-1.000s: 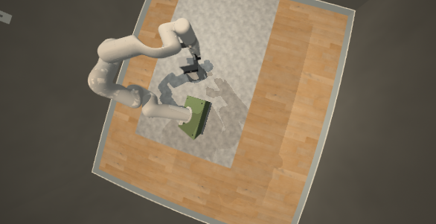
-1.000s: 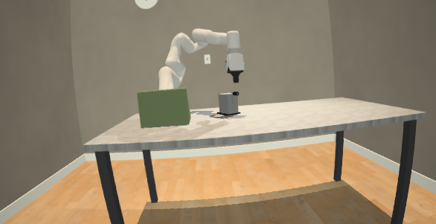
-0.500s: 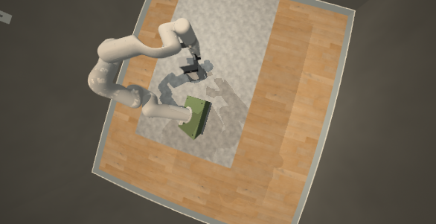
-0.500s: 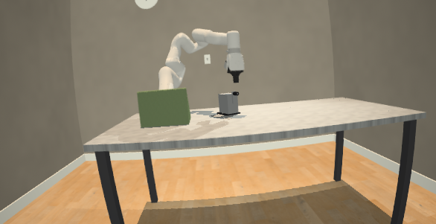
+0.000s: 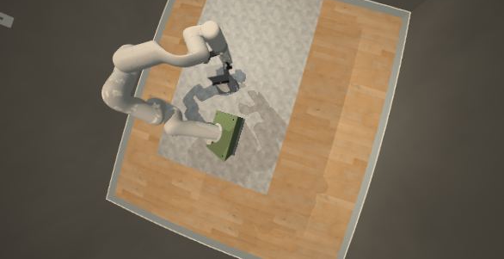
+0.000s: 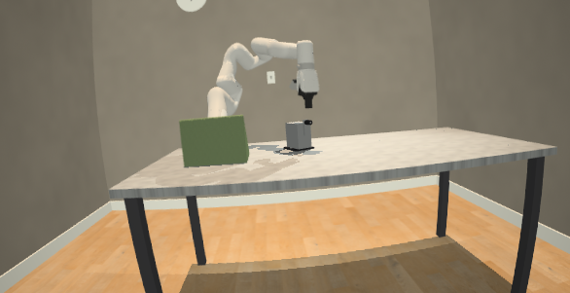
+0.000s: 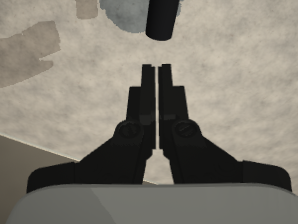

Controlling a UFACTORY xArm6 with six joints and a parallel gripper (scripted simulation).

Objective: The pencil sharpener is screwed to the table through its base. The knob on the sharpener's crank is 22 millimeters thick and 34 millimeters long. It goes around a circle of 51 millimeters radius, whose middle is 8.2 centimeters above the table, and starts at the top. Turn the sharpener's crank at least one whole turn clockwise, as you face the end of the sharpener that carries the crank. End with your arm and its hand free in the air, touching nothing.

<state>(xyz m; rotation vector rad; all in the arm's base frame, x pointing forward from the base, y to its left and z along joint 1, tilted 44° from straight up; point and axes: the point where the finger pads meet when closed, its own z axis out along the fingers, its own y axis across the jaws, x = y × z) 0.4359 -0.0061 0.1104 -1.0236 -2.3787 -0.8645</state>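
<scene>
The black crank knob is 9 cm below my hand, 1 cm to the left of it and 1 cm behind it.
</scene>
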